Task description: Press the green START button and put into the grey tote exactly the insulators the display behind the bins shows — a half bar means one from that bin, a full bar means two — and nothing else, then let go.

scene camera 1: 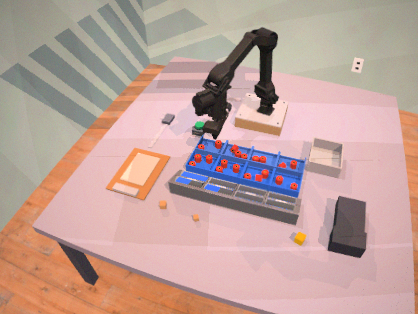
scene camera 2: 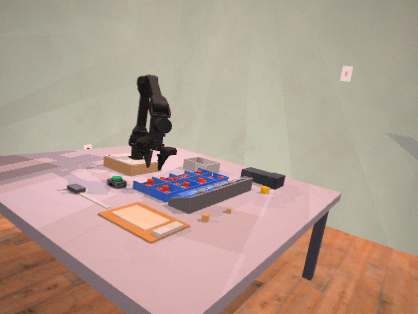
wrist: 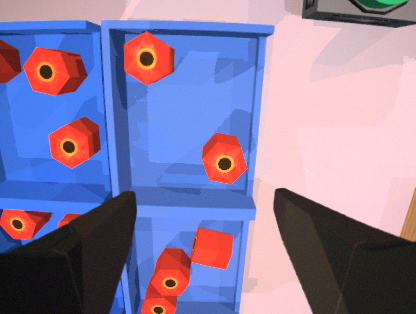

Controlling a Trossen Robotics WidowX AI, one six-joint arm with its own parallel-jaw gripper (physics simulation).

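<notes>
My gripper (scene camera 1: 215,134) (scene camera 2: 154,167) (wrist: 205,199) is open and empty, above the back-left corner of the blue bins (scene camera 1: 225,176) (scene camera 2: 150,192) (wrist: 186,25). In the wrist view, one red insulator (wrist: 224,162) lies ahead of the fingertips, near the wall of the corner bin. A second insulator (wrist: 149,57) lies in the same bin. The green START button (scene camera 1: 199,125) (scene camera 2: 117,178) (wrist: 382,2) is beside the bins. The dark grey display (scene camera 1: 232,202) (scene camera 2: 215,196) shows blue bars in its two left panels. No insulator shows in the grey tote (scene camera 1: 325,168) (scene camera 2: 192,166).
A black block (scene camera 1: 348,227) (scene camera 2: 262,177) stands right of the display. A yellow cube (scene camera 1: 300,238) (scene camera 2: 265,190) and two small orange cubes (scene camera 1: 163,204) (scene camera 2: 205,218) lie in front. An orange-framed board (scene camera 1: 112,188) (scene camera 2: 150,237) lies left. Other insulators lie in the neighbouring bins.
</notes>
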